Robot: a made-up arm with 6 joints.
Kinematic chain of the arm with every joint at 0, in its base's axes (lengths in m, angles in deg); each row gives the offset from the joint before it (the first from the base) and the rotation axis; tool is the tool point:
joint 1: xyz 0 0 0.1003 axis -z
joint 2: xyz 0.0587 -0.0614 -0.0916 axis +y
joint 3: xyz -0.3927 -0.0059 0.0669 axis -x
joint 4: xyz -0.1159 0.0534 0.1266 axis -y
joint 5: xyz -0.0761 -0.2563 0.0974 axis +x
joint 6: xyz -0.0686 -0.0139 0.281 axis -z
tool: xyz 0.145 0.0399 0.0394
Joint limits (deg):
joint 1: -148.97..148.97
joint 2: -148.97..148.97
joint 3: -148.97..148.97
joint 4: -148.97..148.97
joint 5: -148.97..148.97
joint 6: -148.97..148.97
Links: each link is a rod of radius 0.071 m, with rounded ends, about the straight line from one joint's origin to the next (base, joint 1, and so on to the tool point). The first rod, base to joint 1, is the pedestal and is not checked.
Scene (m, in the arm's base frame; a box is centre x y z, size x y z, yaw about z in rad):
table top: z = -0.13
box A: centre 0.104 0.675 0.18 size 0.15 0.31 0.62 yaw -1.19
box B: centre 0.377 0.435 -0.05 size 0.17 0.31 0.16 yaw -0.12
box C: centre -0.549 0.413 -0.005 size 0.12 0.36 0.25 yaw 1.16
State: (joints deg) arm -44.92 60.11 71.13 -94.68 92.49 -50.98
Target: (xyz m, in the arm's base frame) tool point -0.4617 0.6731 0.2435
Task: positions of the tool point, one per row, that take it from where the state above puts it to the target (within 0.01 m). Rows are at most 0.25 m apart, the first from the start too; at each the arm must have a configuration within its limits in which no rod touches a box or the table.
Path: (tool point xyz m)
1: 0.1976 0.3322 0.6395
2: 0.0020 0.3381 0.6764
3: -0.2071 0.2974 0.6744
4: -0.1687 0.3863 0.6647
5: -0.1763 0.4930 0.6142
6: -0.2345 0.5923 0.5240
7: -0.3359 0.6588 0.3983
8: -0.4617 0.6731 0.2436

